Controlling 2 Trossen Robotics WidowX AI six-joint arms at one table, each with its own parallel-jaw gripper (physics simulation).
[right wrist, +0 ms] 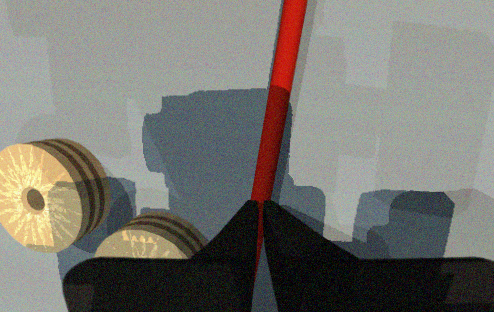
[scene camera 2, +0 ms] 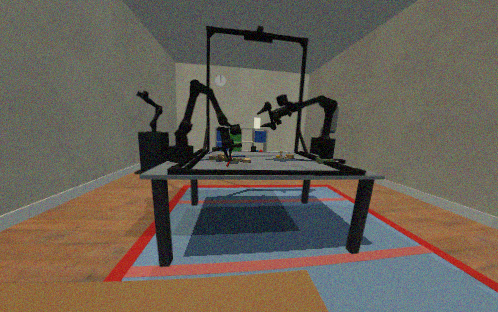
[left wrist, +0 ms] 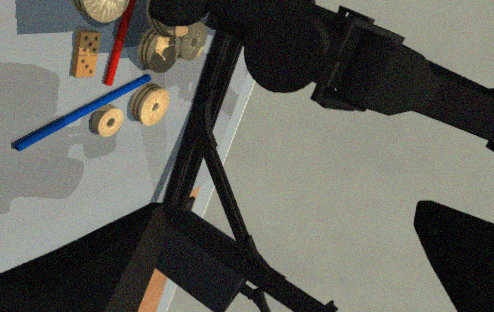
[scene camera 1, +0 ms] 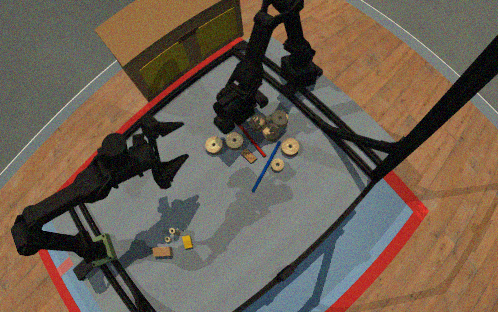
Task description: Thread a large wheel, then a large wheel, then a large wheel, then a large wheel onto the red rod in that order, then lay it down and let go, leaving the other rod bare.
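Where they show: left gripper, between the fingertips: (scene camera 2: 258, 120) (left wrist: 289, 214) (scene camera 1: 185, 139); right gripper, between the fingertips: (right wrist: 259, 209) (scene camera 2: 229, 160) (scene camera 1: 238, 123); left arm's base, origin of its link: (scene camera 2: 324, 158) (scene camera 1: 98, 250); right arm's base, origin of its link: (scene camera 2: 181, 146) (scene camera 1: 299, 62).
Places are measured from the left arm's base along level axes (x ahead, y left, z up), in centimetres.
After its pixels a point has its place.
The red rod (scene camera 1: 255, 145) @(x 66.0, y 11.7, z -2.6 cm) (left wrist: 119, 45) @(x 65.9, y 11.8, z -2.5 cm) (right wrist: 287, 50) @(x 63.0, y 28.0, z -2.4 cm) is low at the table; its visible length carries no wheel, and its far end is hidden. My right gripper (right wrist: 259, 209) @(x 64.4, y 21.3, z -2.5 cm) is shut on it. My left gripper (scene camera 1: 185, 140) @(x 48.0, y 10.2, z 24.0 cm) (scene camera 2: 261, 119) @(x 48.0, y 10.2, z 24.0 cm) is open and empty, above the table. Large wheels lie left of the rod, one wheel (scene camera 1: 213, 144) @(x 53.8, y 18.1, z -2.4 cm) (right wrist: 30, 195) @(x 53.4, y 17.5, z -1.6 cm) and another wheel (scene camera 1: 234, 140) @(x 60.6, y 16.4, z -2.7 cm) (right wrist: 145, 245) @(x 60.1, y 18.0, z -1.3 cm). Several more large wheels (scene camera 1: 280, 119) @(x 77.3, y 15.9, z -1.2 cm) (left wrist: 160, 52) @(x 71.6, y 13.2, z -1.3 cm) cluster right of the rod, partly shaded. Another large wheel (scene camera 1: 290, 147) @(x 75.3, y 5.3, z -1.2 cm) (left wrist: 154, 106) @(x 76.2, y 5.9, z -1.9 cm) lies beside the bare blue rod (scene camera 1: 265, 167) @(x 65.5, y 3.6, z -2.5 cm) (left wrist: 82, 110) @(x 64.8, y 3.4, z -2.7 cm).
A smaller wheel (scene camera 1: 277, 164) @(x 69.5, y 3.1, z -2.7 cm) (left wrist: 109, 121) @(x 69.9, y 2.4, z -2.8 cm) lies beside the blue rod. A domino (scene camera 1: 249, 156) @(x 62.6, y 9.1, z -2.6 cm) (left wrist: 86, 54) @(x 62.3, y 9.6, z -2.6 cm) lies near the red rod's end. An orange block (scene camera 1: 162, 251) @(x 24.2, y -8.4, z -0.4 cm), a yellow block (scene camera 1: 187, 242) @(x 33.1, y -8.4, z -1.9 cm) and tiny wheels (scene camera 1: 172, 231) @(x 30.7, y -3.9, z 1.3 cm) lie at lower left. Black frame bars edge the table.
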